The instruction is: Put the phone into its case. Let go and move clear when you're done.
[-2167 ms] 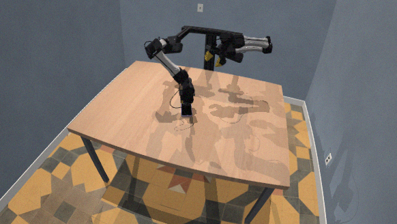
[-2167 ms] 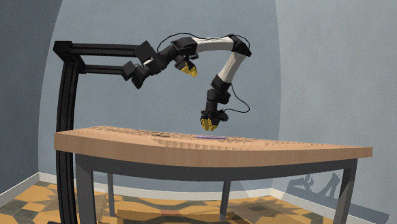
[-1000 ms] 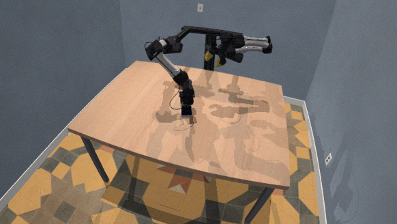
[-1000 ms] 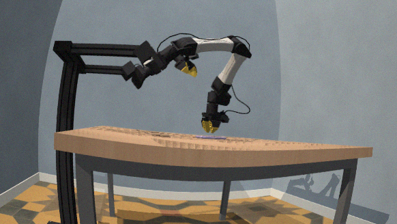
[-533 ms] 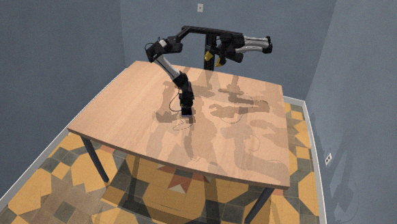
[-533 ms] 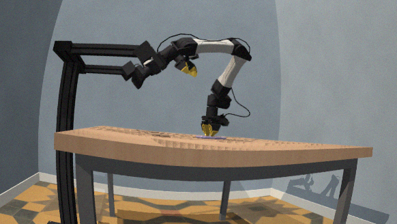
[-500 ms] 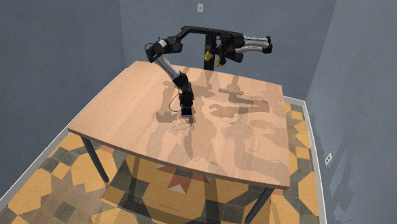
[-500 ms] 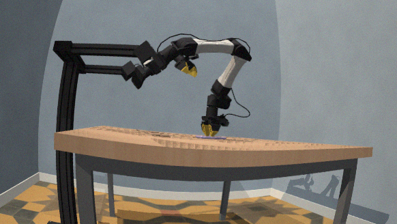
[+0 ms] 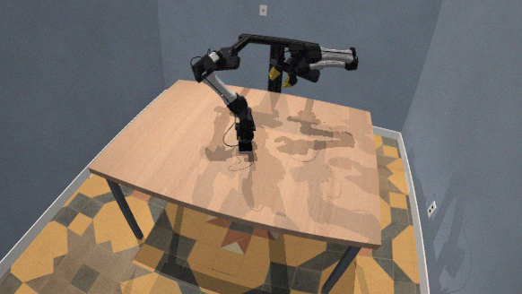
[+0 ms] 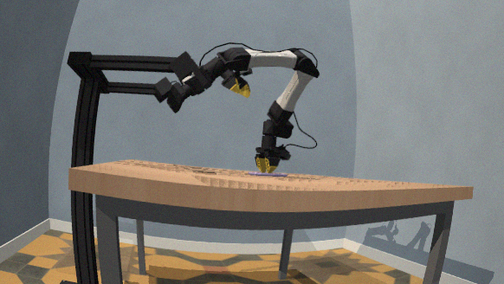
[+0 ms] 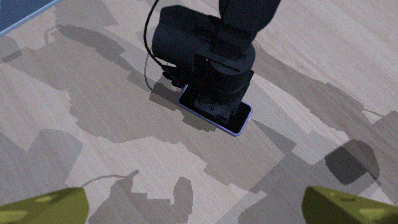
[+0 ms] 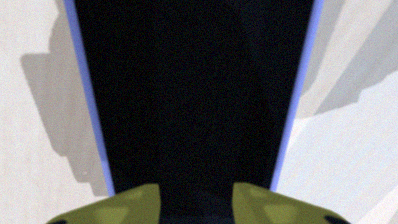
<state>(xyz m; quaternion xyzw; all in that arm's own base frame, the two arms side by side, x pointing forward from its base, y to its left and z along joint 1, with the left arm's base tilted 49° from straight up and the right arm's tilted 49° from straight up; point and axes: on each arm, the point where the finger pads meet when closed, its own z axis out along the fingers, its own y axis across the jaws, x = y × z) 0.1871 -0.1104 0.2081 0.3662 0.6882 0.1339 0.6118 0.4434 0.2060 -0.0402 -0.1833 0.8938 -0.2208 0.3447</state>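
The black phone is 10 mm ahead of my right hand and 10 mm below it.
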